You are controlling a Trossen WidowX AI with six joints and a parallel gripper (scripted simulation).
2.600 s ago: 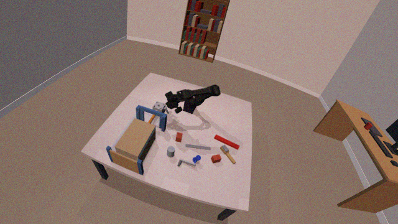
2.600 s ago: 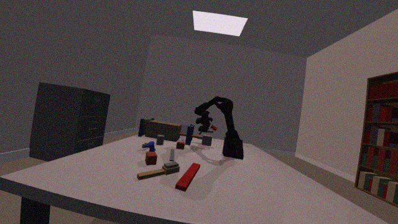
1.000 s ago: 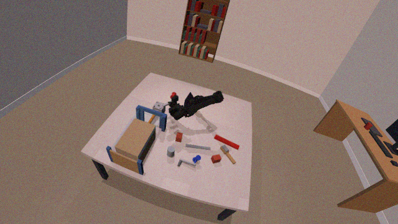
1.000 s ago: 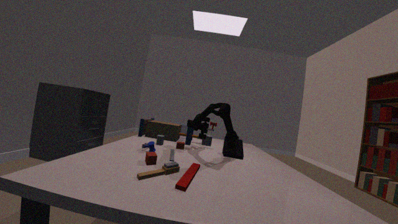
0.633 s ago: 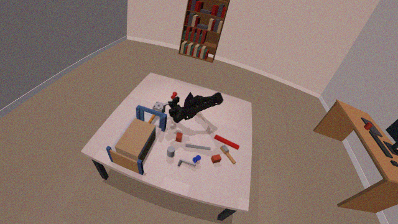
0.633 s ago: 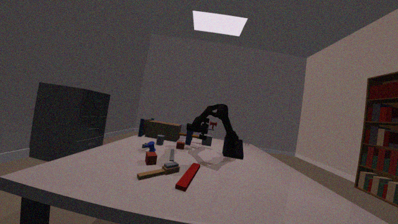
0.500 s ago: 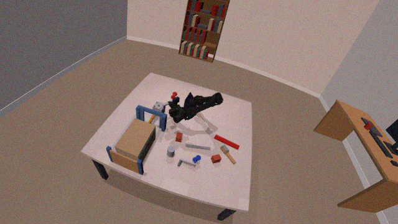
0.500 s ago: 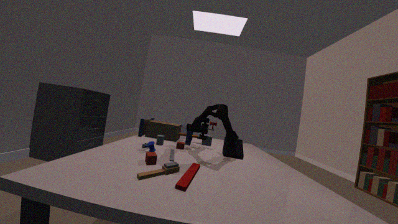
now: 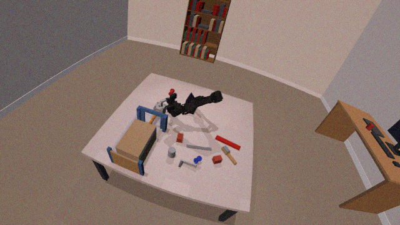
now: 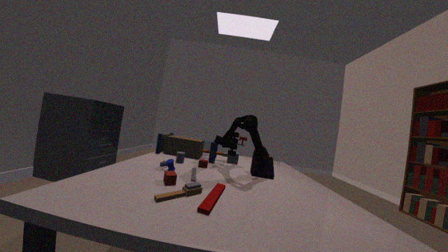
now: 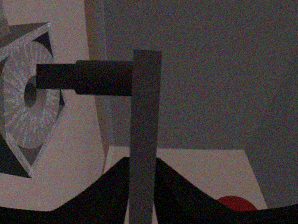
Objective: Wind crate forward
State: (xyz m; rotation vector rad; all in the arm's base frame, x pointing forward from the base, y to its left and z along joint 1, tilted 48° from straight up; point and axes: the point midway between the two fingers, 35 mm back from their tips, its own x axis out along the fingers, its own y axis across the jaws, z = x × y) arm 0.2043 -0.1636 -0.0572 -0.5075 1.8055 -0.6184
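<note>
Right now the red knob is 4 cm behind my gripper tip, 4 cm above it and 3 cm to the left of it. From my gripper tip the other things lie so: blue frame 18 cm ahead, 7 cm below, 2 cm to the right; winch handle 1 cm to the left, 1 cm behind, 1 cm above; grey winch 14 cm below, 5 cm to the right.
</note>
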